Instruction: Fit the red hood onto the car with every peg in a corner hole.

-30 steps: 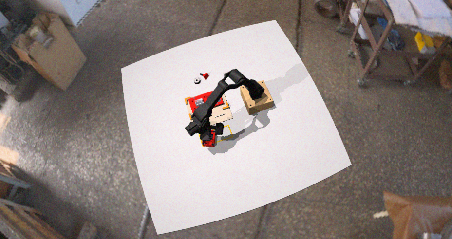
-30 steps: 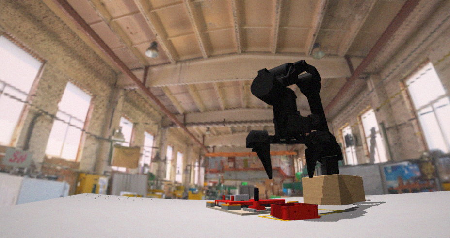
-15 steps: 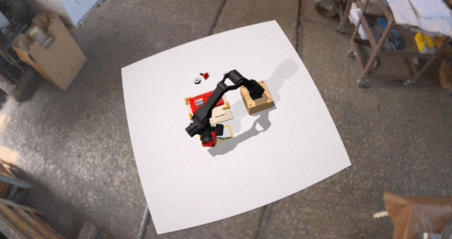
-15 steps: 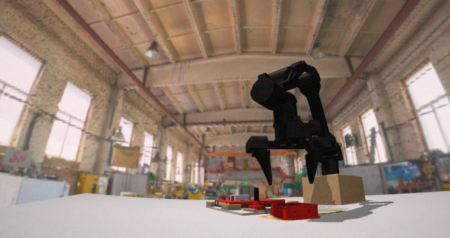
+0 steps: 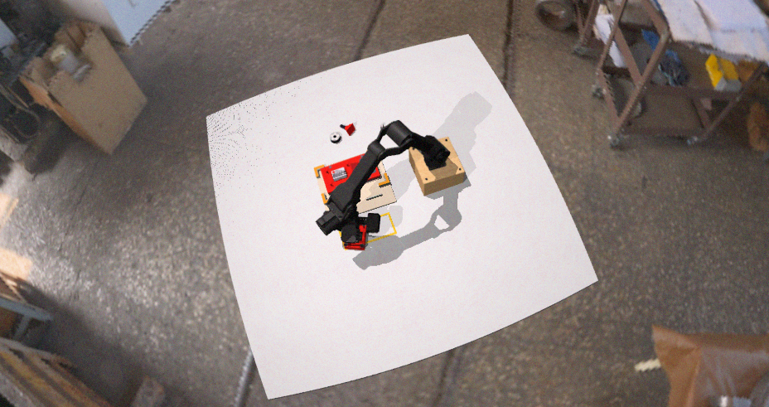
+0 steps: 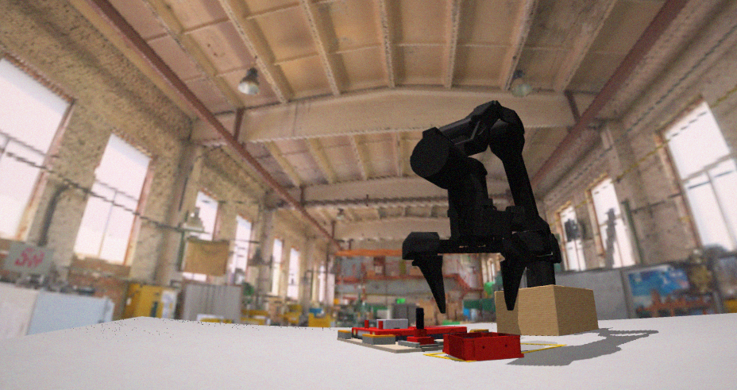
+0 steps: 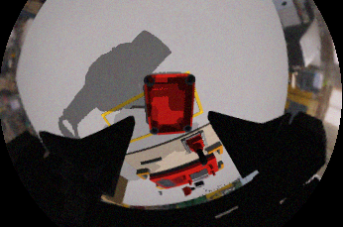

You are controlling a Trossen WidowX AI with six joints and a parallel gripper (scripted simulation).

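Right now the red hood is 4 cm below my gripper tip. Also, from my gripper tip: wheel 41 cm to the right, 4 cm below, 4 cm behind; grey engine block 24 cm to the right, 3 cm below, 1 cm behind.
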